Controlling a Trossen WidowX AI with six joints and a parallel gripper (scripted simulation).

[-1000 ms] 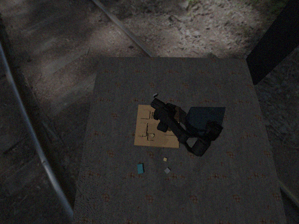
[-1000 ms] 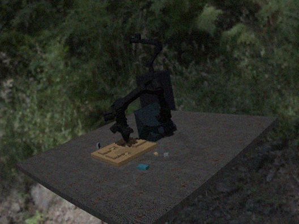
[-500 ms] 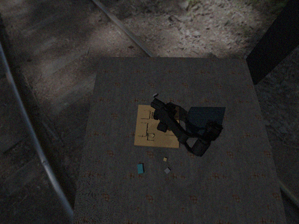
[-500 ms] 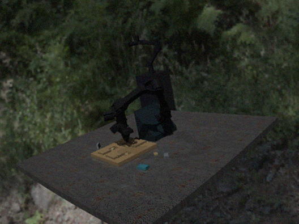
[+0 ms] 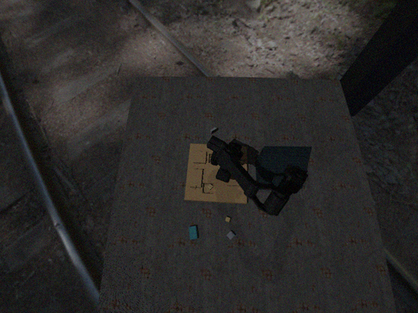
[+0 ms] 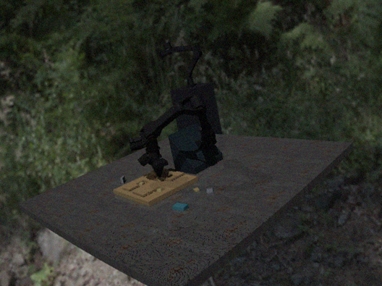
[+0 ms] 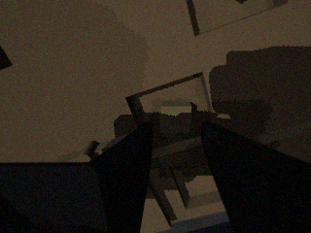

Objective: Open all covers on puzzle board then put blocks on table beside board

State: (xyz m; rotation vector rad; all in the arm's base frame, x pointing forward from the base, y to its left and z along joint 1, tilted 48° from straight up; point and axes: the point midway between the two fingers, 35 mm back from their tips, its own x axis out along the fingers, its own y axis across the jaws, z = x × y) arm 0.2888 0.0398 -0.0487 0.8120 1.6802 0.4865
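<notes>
The tan puzzle board is 40 mm ahead of my gripper tip and 20 mm below it. From my gripper tip the other things lie so: teal block (130 mm ahead, 320 mm to the left, 30 mm below).
</notes>
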